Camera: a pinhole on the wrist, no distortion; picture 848 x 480 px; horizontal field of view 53.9 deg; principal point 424.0 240.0 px. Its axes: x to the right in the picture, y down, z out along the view. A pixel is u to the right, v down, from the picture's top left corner.
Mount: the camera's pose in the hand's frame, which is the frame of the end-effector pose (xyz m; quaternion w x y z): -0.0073 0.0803 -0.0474 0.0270 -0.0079 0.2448 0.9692
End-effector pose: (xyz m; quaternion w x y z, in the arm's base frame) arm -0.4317 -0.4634 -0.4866 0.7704 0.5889 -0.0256 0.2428
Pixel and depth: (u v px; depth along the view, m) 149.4 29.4 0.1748
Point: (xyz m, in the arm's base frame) -0.4447 -0.4880 -0.2646
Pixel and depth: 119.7 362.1 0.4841
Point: -0.2811 -0.7457 -0.0917
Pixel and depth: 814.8 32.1 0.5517
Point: -0.7619 -0.7991 -0.0336
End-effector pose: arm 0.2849 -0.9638 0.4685 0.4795 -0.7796 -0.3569 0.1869
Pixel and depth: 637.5 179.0 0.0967
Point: 0.2925 -1.0047 0.3333
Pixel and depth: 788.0 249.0 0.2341
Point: 0.1845 -1.0038 0.2180
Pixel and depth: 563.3 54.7 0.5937
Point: 0.1398 -0.9237 -0.1548
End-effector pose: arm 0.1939 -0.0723 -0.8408 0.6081 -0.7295 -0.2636 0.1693
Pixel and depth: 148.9 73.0 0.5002
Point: 0.1966 0.2543 -1.2885
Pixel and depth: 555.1 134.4 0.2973
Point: 0.0869 0.0211 -1.1351
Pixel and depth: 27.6 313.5 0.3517
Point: 0.1983 0.2194 -1.0934
